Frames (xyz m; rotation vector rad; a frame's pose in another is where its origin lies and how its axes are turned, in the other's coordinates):
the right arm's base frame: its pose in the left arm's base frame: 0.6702 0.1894 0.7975 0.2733 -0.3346 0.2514
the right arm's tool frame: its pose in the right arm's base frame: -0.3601 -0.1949 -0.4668 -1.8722 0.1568 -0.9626
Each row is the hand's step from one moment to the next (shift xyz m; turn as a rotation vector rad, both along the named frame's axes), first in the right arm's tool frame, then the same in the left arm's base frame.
Working: the right arm's tool frame: its pose in the left arm's base frame: 0.5308 0.0785 0.2027 -1.4209 -0.1397 -1.0078

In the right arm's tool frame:
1: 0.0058 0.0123 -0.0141 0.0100 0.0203 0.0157
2: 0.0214 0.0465 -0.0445 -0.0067 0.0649 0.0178
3: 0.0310 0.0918 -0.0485 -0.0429 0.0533 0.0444
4: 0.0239 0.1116 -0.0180 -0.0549 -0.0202 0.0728
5: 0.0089 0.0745 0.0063 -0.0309 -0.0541 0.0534
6: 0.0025 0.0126 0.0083 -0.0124 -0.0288 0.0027
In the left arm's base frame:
1: 0.0047 -0.0170 -0.0086 0.0265 0.0051 -0.0055
2: 0.0218 -0.0564 -0.0308 0.0462 0.0076 -0.0488
3: 0.0549 -0.0721 -0.0594 0.0295 0.0500 -0.0572
4: 0.0777 -0.0459 -0.0721 -0.0116 0.0926 -0.0039
5: 0.0563 -0.0115 -0.0486 -0.0282 0.0699 0.0324
6: 0.0135 0.0037 -0.0060 -0.0247 0.0132 0.0143

